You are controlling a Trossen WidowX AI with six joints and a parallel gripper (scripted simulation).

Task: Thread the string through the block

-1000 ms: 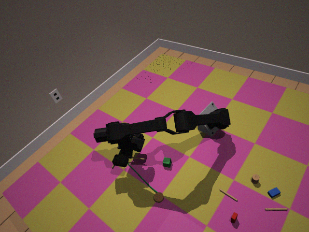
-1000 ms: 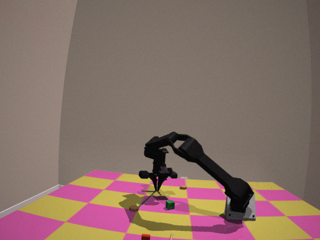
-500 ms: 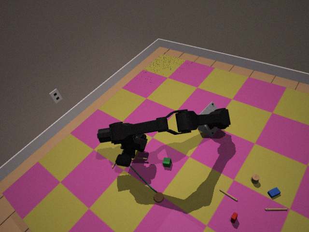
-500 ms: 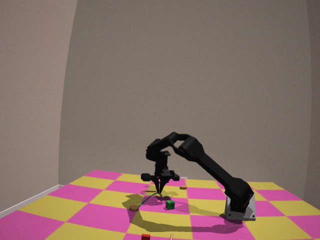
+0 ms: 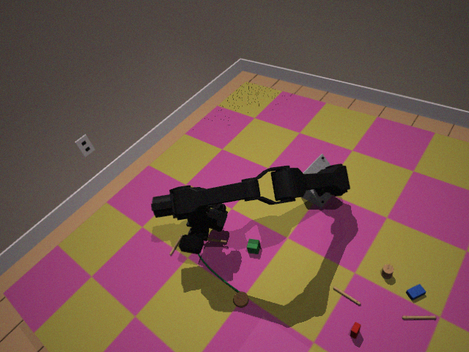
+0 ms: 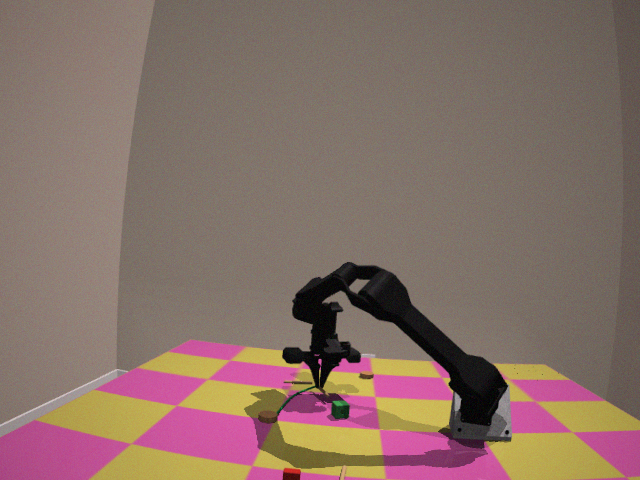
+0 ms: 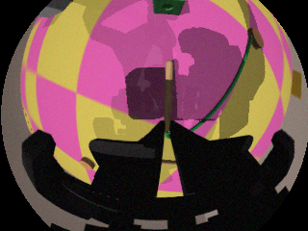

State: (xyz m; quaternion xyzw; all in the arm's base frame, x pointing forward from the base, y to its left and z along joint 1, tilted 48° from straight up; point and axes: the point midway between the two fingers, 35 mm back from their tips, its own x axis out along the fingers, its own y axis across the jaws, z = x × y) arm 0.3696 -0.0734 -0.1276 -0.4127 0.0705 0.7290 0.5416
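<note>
Right now the green block is 80 mm behind my gripper tip and 130 mm to the left of it. Also, from my gripper tip: round wooden button 60 mm ahead, 220 mm to the left, 10 mm below; thin wooden stick 10 mm behind, 10 mm to the left; red block 80 mm behind, 480 mm to the left.
</note>
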